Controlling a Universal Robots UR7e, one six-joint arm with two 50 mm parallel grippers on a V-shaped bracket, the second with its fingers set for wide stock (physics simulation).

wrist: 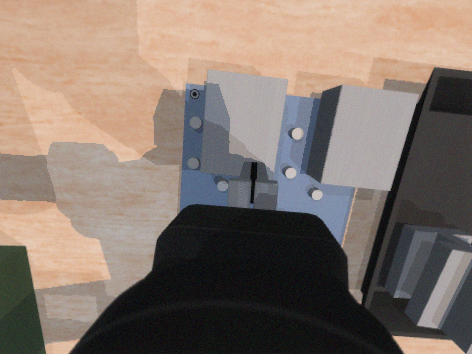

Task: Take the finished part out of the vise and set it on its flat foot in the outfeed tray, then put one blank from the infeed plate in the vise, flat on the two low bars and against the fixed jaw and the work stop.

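Frame: origin at the arm's base, x ahead, y left, z up, level; metres.
Seen in the pictures: hand, its tool point: [253, 181].
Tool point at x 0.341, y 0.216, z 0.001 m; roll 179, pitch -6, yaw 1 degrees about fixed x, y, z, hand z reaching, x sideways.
Offsets run from my tool point to a thing's top centre. "*": to the spot under its first point. Level surfaces: height alone.
My gripper [253, 174] shows at the middle of the wrist view. Its two grey fingers are together, with a thin black line between them, and no part shows between them. The fingertips overlap the near edge of one light grey blank {dx -0.010, dy +0.036, dz -0.018 m} [250, 115] in the view; their height above it is hard to tell. A second grey blank {dx +0.087, dy +0.033, dz -0.018 m} [372, 137] is to the right. Both blanks are on the blue infeed plate {* dx +0.085, dy -0.045, dz -0.054 m} [327, 215], which has several pale round pins. The vise cannot be made out. The black gripper body hides the plate's near part.
A dark outfeed tray {* dx +0.170, dy +0.009, dz -0.050 m} [427, 170] stands at the right, close beside the second blank. Grey stepped parts {* dx +0.165, dy -0.080, dz -0.001 m} [442, 287] are in its near end. A dark green object [15, 300] shows at the lower left edge. Shadows fall across the wooden table {dz -0.062 m} [90, 45].
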